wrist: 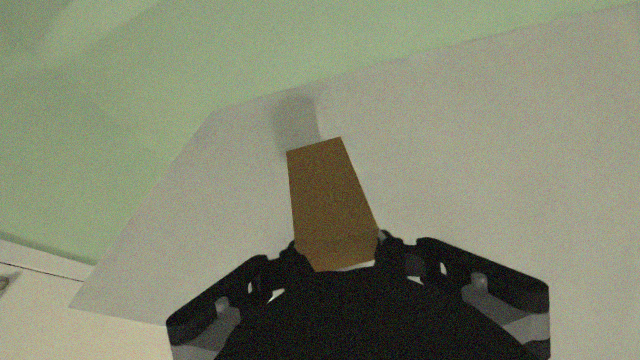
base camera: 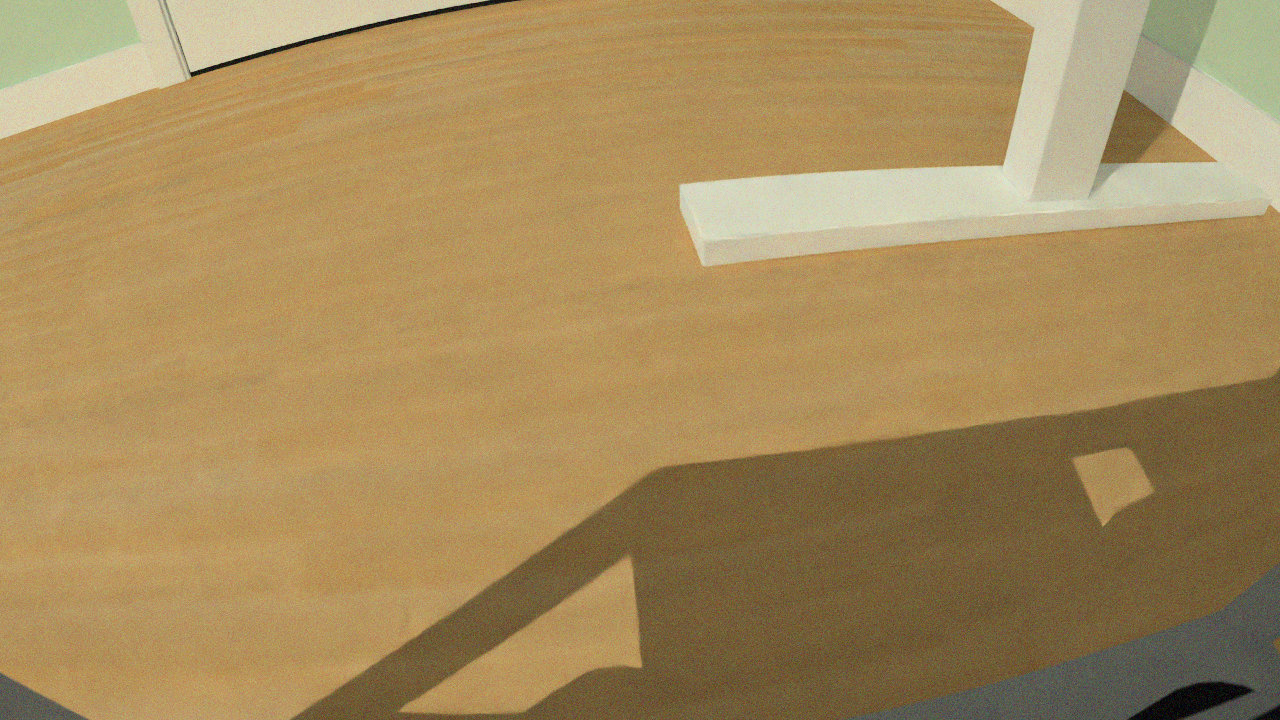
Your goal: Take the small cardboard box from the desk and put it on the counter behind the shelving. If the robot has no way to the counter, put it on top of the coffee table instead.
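Frame: origin at the arm's base, x left, y up, z ahead, level; metres.
Seen in the pictures: gripper, fingertip midpoint: [wrist: 339, 240].
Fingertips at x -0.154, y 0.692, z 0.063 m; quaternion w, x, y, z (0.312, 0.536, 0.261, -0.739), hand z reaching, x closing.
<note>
A point is followed by its place in that frame.
The small cardboard box [wrist: 331, 200] {x -0.162, y 0.743, z 0.057 m} is brown and sits between the fingers in the wrist view, its far end pointing away from the gripper. My gripper [wrist: 339, 240] {x -0.154, y 0.692, z 0.063 m} is shut on the box, one finger on each side of it. Behind the box in that view is the pale desk top [wrist: 475, 150] {x -0.381, y 0.553, z -0.130 m}, with a soft shadow on it near its far edge. In the base camera view the white desk leg and its foot [base camera: 859, 210] stand on the floor at the right. The counter, the shelving and the coffee table do not show in these views.
A green wall [wrist: 150, 60] {x -0.786, y 0.802, z 0.864 m} lies beyond the desk's edge in the wrist view. A white door [base camera: 295, 22] {x 0.498, y -0.351, z 1.236 m} is at the upper left of the base camera view. A shadow falls across the wooden floor [base camera: 358, 313] {x 0.201, y -0.397, z 0.507 m}.
</note>
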